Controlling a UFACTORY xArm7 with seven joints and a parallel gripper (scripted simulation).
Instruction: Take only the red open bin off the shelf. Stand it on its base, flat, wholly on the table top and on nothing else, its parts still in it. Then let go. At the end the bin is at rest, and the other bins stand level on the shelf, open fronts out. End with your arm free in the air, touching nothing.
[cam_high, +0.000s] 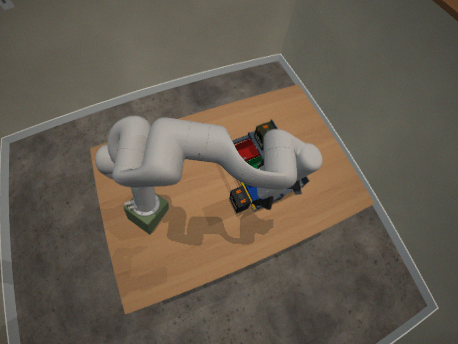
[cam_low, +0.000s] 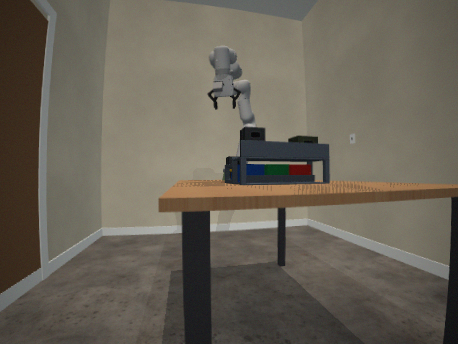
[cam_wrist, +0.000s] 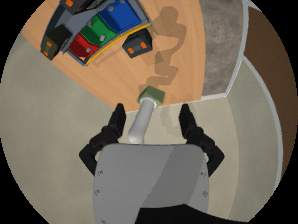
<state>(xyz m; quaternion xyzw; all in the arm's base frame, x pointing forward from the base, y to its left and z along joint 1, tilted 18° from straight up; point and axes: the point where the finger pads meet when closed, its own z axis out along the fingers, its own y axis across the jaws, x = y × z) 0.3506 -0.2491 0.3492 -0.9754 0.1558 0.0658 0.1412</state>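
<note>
Now: the yellow line 330 mm below my hand, 180 mm to the left of it and 40 mm ahead of it. Round my hand: red bin (340 mm below, 300 mm to the left, 130 mm ahead); green bin (340 mm below, 180 mm to the left, 140 mm ahead); blue bin (340 mm below, 140 mm ahead, 70 mm to the left).
</note>
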